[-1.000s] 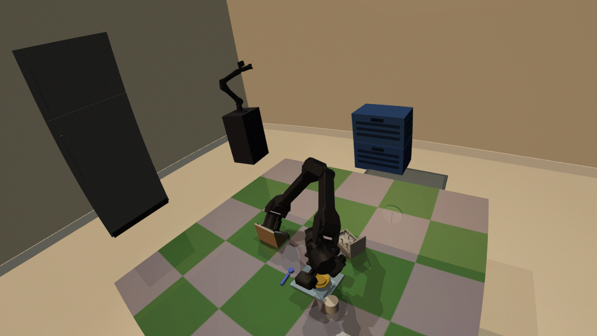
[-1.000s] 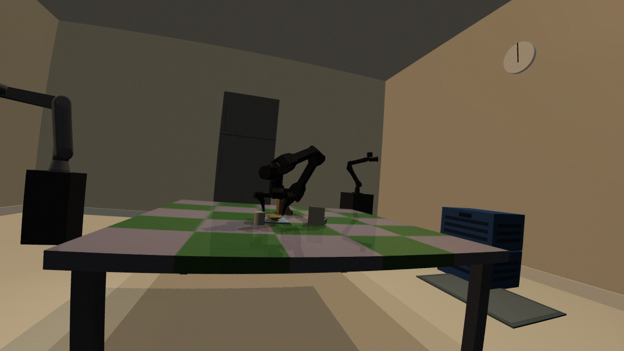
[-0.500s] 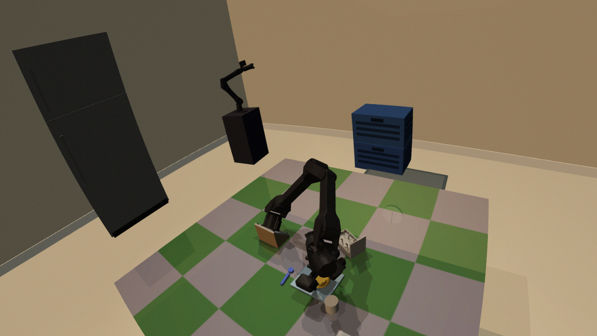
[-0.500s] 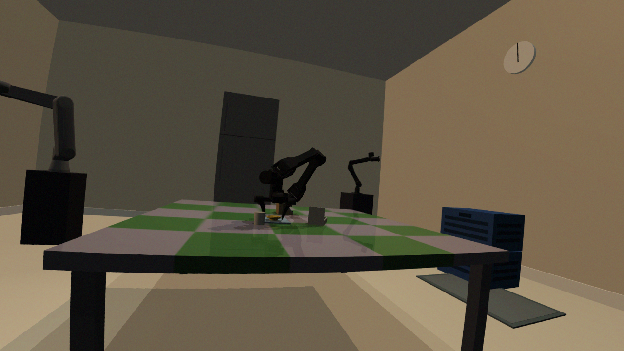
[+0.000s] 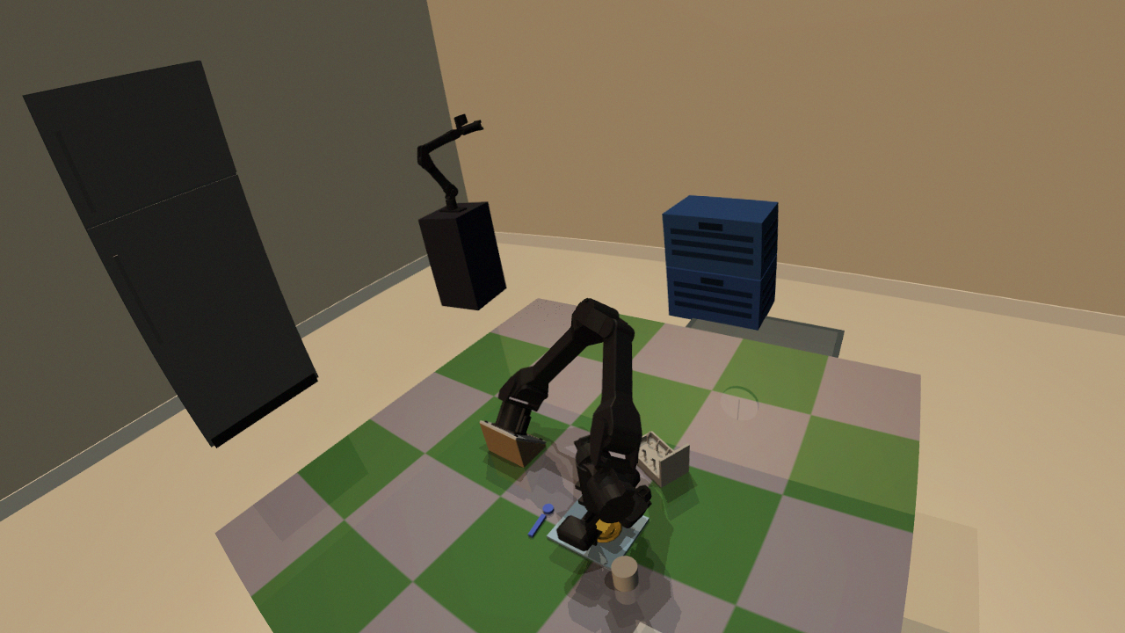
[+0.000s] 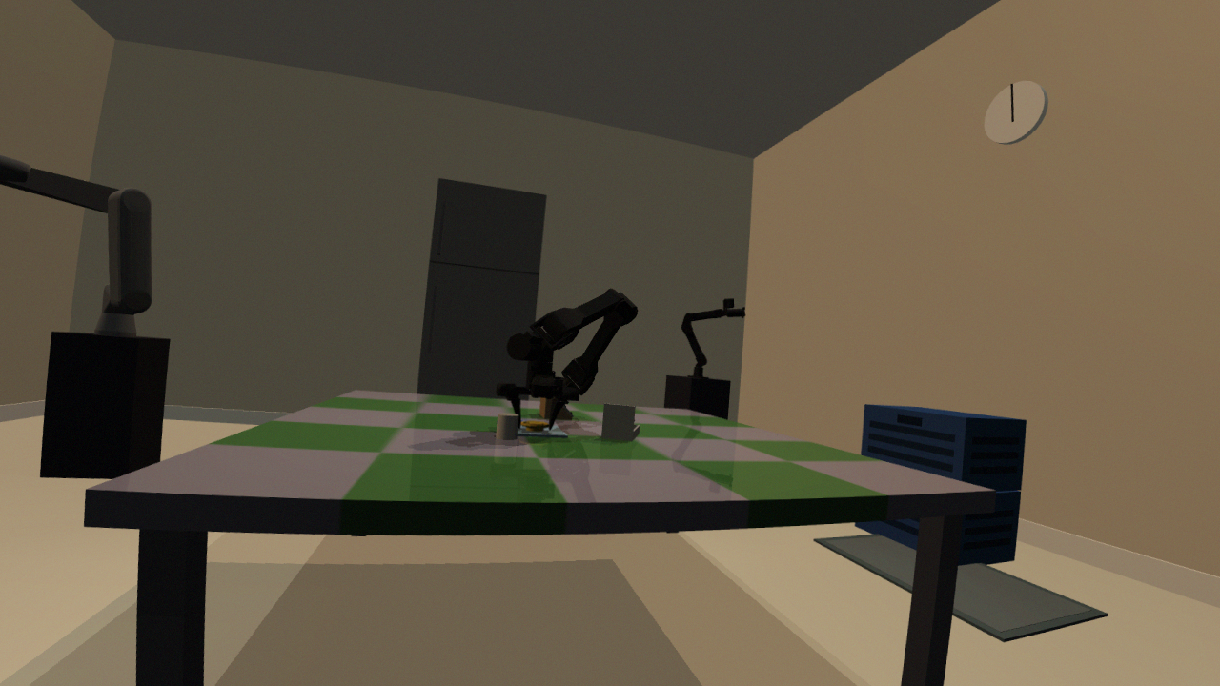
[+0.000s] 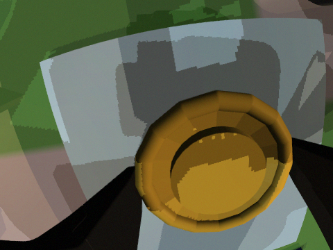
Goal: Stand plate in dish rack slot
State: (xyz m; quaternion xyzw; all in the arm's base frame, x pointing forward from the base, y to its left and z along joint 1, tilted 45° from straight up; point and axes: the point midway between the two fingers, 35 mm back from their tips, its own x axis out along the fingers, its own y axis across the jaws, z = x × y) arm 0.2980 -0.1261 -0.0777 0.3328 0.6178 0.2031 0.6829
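My gripper tip is now 20 mm past the light blue mat and 10 mm above it. Round my gripper tip: beige cup (80 mm to the right, 80 mm ahead, 20 mm above); then blue spoon (130 mm behind, 10 mm to the right); then yellow plate (10 mm above).
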